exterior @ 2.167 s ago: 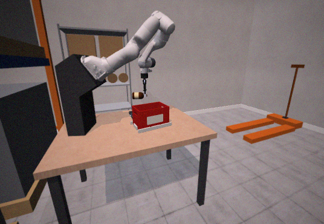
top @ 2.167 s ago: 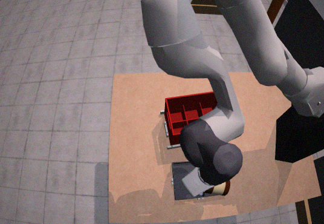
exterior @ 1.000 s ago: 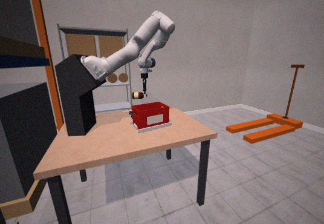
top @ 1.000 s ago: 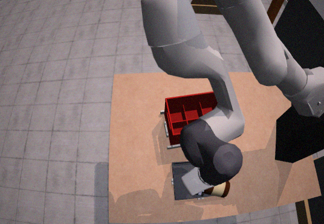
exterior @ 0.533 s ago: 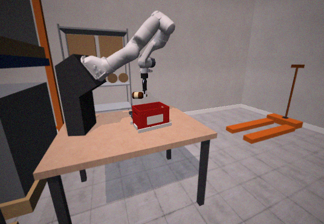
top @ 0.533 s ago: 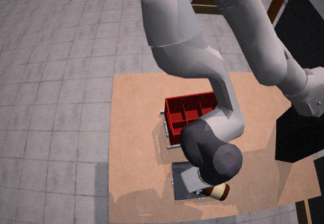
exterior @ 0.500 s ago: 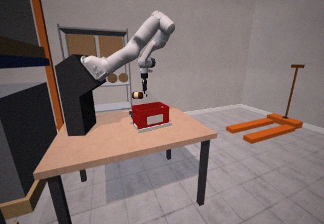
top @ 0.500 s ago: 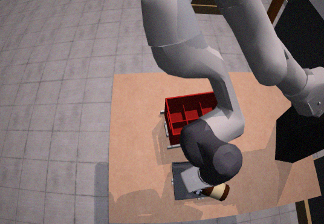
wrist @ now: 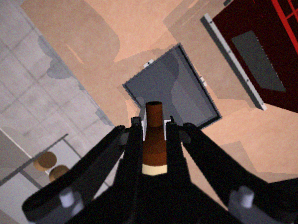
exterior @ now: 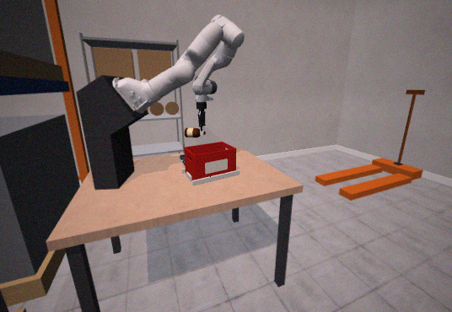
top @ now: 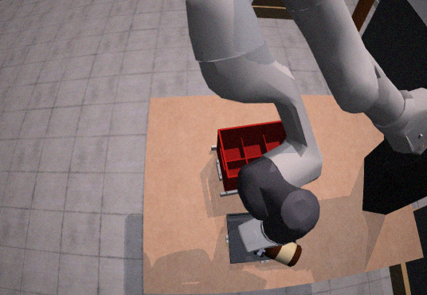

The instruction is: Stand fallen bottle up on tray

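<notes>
Now: the bottle 30 mm behind my hand, 40 mm to the left of it and 20 mm below it. From my hand the other things lie so: crate (170 mm behind, 280 mm to the right, 130 mm below); grey tray (60 mm behind, 20 mm to the right, 210 mm below).
</notes>
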